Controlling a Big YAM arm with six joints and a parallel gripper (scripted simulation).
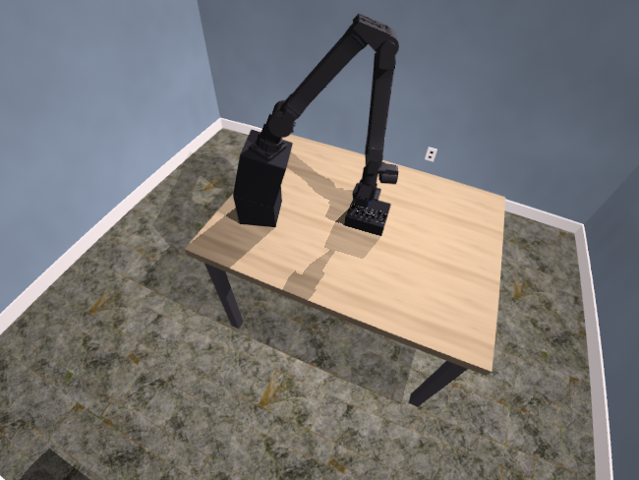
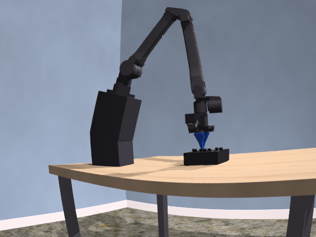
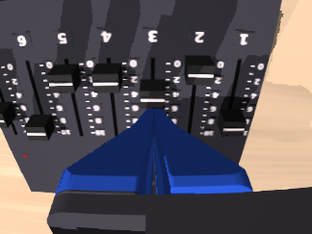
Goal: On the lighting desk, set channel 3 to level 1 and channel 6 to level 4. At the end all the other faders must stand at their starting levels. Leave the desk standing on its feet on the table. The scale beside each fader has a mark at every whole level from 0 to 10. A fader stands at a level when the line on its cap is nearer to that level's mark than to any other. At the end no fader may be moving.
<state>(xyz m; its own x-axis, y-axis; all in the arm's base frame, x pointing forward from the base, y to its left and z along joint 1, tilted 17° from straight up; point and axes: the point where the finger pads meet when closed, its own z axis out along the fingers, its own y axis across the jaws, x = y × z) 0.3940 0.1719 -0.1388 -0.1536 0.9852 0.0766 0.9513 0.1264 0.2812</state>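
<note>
The channel 3 fader cap is 10 mm to the right of my hand and 10 mm below it. From my hand the other things lie so: channel 4 fader cap: 30 mm ahead, 20 mm to the right, 10 mm below; channel 2 fader cap: 30 mm to the right, 20 mm behind, 10 mm below; channel 1 fader cap: 40 mm behind, 10 mm below.
</note>
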